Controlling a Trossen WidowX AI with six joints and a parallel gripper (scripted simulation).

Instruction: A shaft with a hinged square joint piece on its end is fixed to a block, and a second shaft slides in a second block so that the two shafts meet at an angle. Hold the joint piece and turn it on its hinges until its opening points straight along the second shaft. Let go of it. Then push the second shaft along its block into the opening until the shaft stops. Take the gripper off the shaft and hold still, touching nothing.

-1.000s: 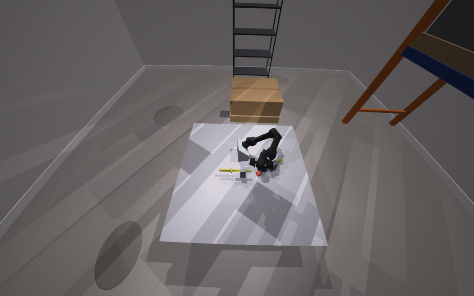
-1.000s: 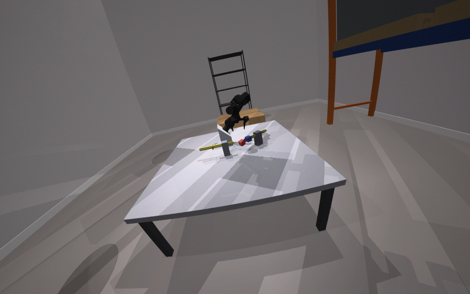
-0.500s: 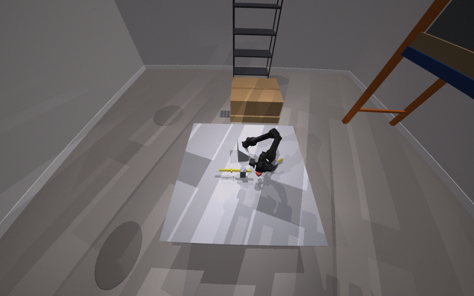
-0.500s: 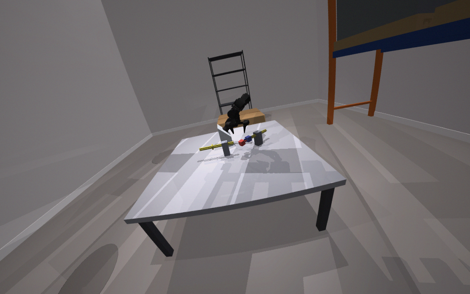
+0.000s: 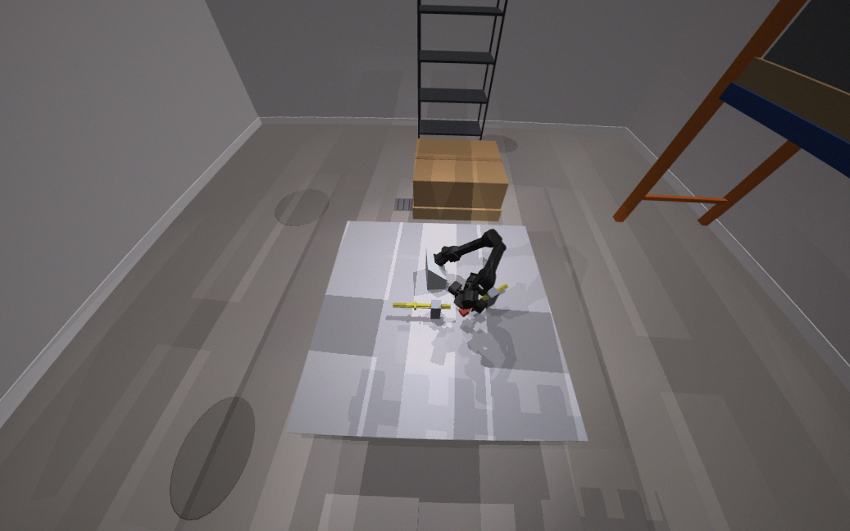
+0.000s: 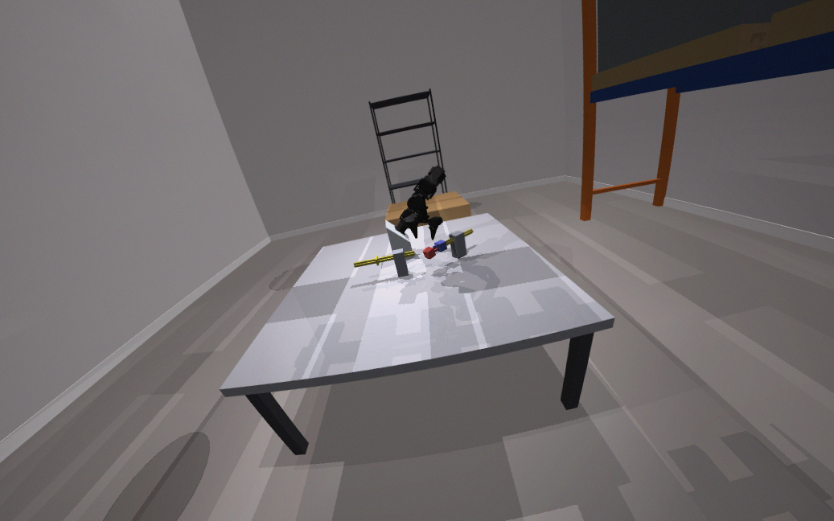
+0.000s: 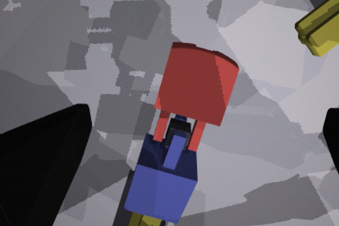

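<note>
My gripper tip is 70 mm above the red joint piece, 10 mm to the right of it and 10 mm past it.
</note>
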